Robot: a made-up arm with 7 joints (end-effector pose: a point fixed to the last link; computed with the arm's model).
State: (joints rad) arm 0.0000 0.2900 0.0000 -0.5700 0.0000 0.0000 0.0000
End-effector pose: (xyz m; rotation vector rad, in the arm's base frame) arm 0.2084 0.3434 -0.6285 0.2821 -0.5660 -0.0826
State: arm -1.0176 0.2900 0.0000 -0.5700 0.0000 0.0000 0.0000
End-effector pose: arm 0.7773 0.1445 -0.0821 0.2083 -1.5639 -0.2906
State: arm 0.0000 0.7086 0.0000 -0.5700 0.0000 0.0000 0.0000
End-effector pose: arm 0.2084 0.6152 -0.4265 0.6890 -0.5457 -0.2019
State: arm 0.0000 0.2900 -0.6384 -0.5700 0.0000 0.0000 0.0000
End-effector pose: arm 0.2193 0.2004 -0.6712 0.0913 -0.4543 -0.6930
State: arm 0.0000 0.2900 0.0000 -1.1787 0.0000 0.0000 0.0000
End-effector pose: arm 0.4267 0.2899 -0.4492 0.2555 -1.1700 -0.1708
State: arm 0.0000 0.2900 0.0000 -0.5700 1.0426 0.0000 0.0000
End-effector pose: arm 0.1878 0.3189 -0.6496 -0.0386 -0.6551 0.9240
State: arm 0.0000 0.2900 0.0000 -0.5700 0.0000 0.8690 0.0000
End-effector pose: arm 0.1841 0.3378 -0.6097 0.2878 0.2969 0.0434
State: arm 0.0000 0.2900 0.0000 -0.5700 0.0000 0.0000 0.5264
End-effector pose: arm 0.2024 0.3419 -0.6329 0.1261 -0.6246 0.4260
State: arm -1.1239 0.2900 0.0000 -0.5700 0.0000 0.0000 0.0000
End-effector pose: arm 0.7960 0.1148 -0.0006 0.1971 -1.6678 -0.3127
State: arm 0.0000 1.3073 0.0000 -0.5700 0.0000 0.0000 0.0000
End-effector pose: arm 0.2084 0.8126 0.0118 1.2696 -0.4856 -0.3720
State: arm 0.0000 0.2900 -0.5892 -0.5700 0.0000 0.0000 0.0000
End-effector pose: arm 0.2219 0.2113 -0.6679 0.1067 -0.4643 -0.6464
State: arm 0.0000 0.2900 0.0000 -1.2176 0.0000 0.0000 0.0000
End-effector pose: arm 0.4362 0.2853 -0.4338 0.2532 -1.2086 -0.1765
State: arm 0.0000 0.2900 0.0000 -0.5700 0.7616 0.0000 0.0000
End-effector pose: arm 0.1906 0.3282 -0.6449 0.0525 -0.6419 0.6531
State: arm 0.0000 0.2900 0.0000 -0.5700 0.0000 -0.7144 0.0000
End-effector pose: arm 0.2342 0.3425 -0.6257 0.2489 -1.2749 -0.1862
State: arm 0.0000 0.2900 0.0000 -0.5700 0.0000 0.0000 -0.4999
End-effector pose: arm 0.2144 0.3413 -0.6251 0.4190 -0.4852 -0.5656
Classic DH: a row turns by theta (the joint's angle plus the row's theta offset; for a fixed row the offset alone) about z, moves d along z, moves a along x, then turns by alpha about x. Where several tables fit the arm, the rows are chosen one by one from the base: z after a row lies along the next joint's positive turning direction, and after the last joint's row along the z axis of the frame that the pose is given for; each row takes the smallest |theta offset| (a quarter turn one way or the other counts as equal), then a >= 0, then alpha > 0; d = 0 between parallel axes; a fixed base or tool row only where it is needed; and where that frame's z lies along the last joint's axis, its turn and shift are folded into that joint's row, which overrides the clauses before.
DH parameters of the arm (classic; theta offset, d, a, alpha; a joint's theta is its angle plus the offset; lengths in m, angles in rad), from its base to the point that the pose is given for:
base (fixed): 0 0.0986 -0.0284 -1.2217
joint 1: -1.5708 0.0083 0.0117 -1.5708
joint 2: 1.2217 0.0165 -0.0224 1.5708
joint 3: 1.5708 -0.3661 0.0316 -1.5708
joint 4: 0 0.0551 -0.0657 1.5708
joint 5: 0 -0.4477 0.0136 -1.5708
joint 6: 0 0.0215 -0.0255 1.5708
joint 7: -1.4677 0 -0.0146 0
tool (fixed): 1.4677 -0.0254 0 0

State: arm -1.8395 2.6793 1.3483 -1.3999 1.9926 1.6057 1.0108
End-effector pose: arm -0.7125 0.1167 0.0242 -0.5692 -2.7372 -0.6981
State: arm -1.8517 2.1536 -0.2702 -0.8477 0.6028 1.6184 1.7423
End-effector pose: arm -0.2878 0.5613 0.5607 0.8418 1.5630 -2.5632
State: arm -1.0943 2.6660 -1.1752 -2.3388 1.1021 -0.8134 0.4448
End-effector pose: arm 0.2604 0.2514 0.3447 -0.0653 -1.8720 -0.9478
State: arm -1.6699 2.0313 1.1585 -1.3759 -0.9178 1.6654 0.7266
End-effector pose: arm -0.5439 0.3982 0.3093 0.1679 1.2427 -2.3562
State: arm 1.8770 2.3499 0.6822 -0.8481 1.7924 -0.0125 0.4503
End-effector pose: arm 0.4216 0.6893 -0.0809 0.6433 -0.7106 0.3009
